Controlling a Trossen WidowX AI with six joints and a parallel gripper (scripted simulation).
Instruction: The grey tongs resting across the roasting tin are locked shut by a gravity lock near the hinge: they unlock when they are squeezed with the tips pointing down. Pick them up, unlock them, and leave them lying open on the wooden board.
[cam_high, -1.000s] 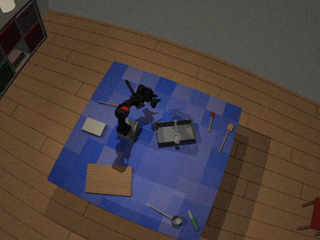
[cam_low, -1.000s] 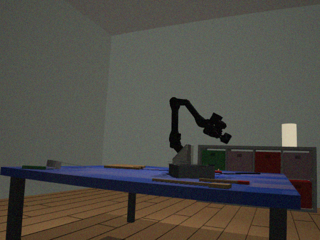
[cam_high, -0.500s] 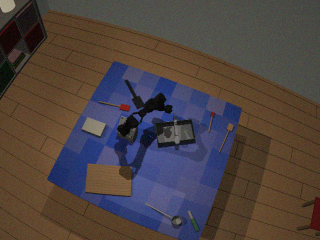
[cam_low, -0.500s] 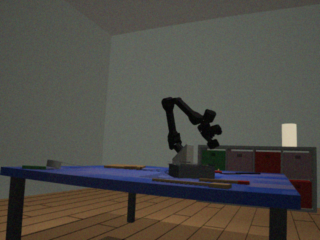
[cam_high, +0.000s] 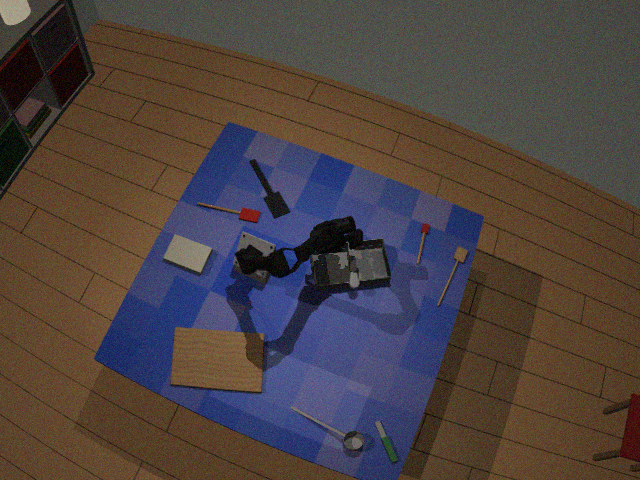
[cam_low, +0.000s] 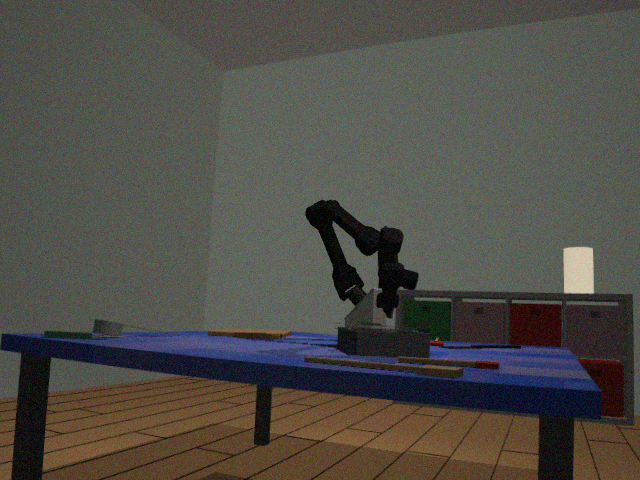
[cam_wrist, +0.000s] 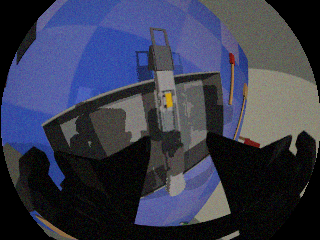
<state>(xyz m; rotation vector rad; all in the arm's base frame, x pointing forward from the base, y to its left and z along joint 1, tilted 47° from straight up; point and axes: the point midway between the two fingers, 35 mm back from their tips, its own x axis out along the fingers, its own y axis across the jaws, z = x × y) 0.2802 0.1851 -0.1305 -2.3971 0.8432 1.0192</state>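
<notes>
The grey roasting tin is 3 cm ahead of my gripper tip, 2 cm to the right of it and 8 cm below it. Also, from my gripper tip: white block (57 cm behind, 33 cm to the right, 9 cm below); red spatula (52 cm behind, 6 cm to the right, 10 cm below); black spatula (45 cm behind, 11 cm to the left, 10 cm below).
</notes>
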